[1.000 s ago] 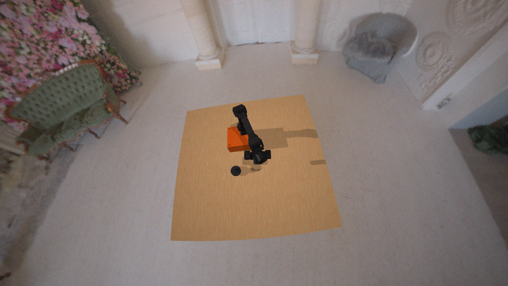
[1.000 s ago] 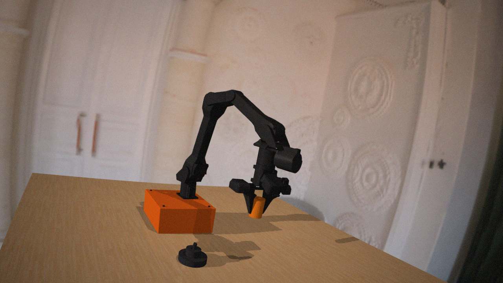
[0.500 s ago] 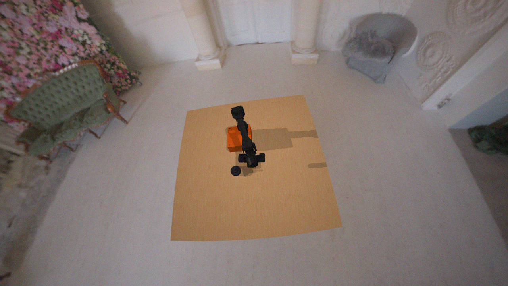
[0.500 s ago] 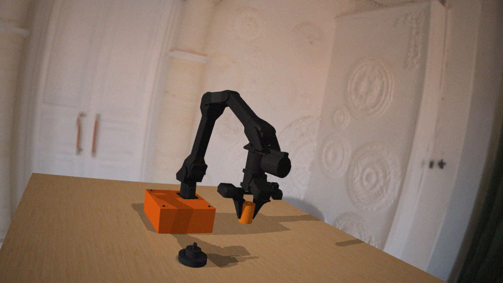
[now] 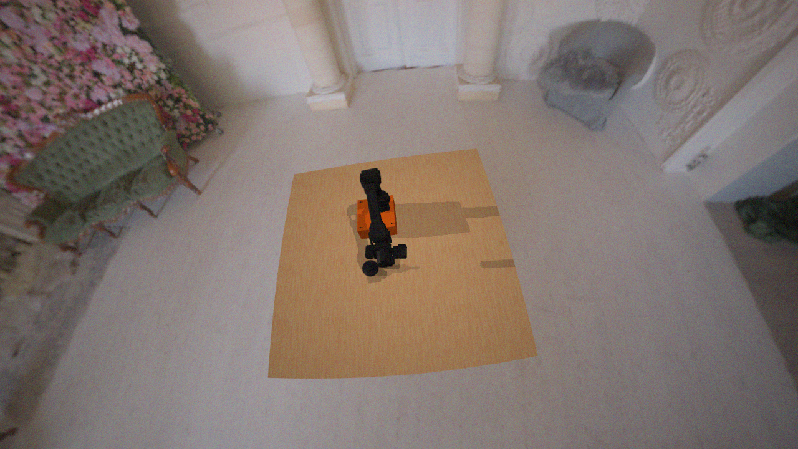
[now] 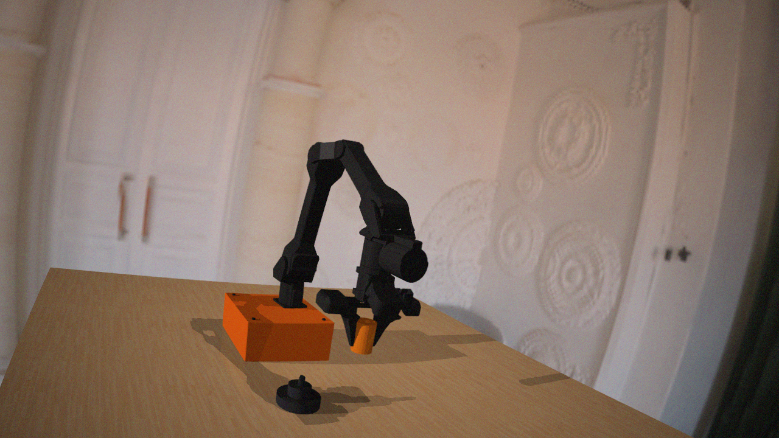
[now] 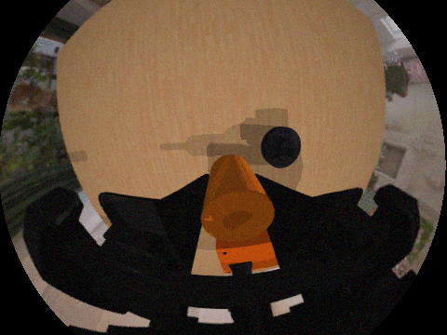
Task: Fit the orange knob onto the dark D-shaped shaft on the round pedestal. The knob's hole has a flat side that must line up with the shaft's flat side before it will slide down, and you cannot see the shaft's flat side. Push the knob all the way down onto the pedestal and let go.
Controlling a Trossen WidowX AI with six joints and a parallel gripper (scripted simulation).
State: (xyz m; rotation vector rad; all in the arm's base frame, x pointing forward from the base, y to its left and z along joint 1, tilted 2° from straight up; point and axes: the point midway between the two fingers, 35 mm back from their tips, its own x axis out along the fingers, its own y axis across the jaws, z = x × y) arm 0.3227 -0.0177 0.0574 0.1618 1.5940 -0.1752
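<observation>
My gripper tip is 20 mm past the pedestal, 110 mm to the left of it and 90 mm above it. The rest, counted from my gripper tip: orange knob 20 mm above.
</observation>
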